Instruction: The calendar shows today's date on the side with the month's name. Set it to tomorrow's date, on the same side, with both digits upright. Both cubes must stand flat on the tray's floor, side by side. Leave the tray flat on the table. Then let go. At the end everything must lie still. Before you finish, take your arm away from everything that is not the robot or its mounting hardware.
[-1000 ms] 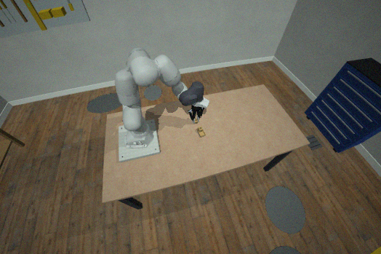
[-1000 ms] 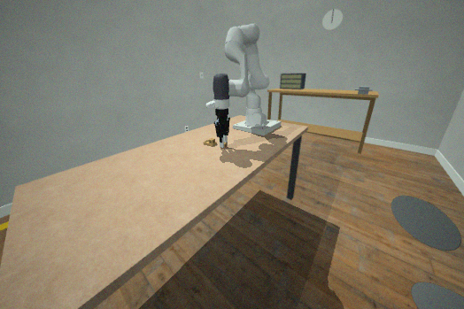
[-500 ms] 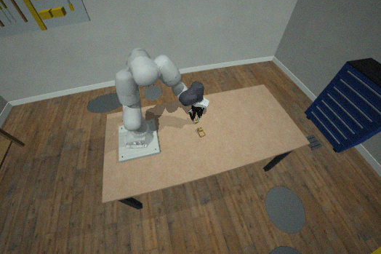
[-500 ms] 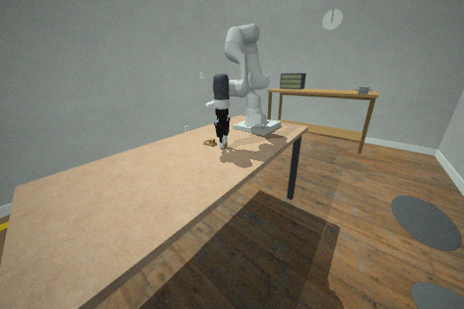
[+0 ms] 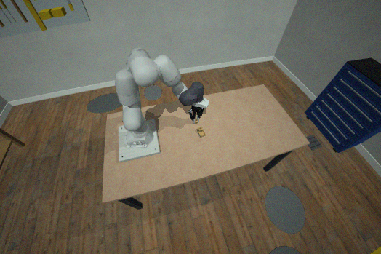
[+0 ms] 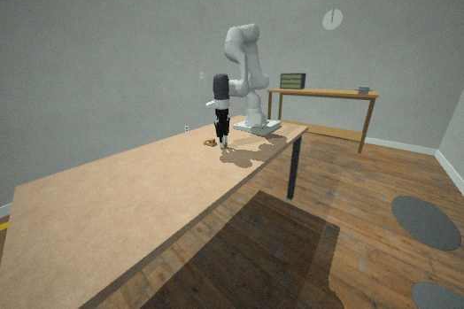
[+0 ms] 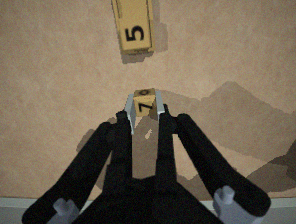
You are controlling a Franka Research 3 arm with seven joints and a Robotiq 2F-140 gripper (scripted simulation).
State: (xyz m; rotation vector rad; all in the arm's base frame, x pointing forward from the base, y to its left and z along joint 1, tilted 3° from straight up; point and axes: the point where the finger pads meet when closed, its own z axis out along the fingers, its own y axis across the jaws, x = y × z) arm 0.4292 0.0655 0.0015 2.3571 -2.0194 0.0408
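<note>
Now: the wooden digit cube 30 mm below my hand. Round my hand: wooden tray 20 mm ahead, 110 mm to the right, 30 mm below.
</note>
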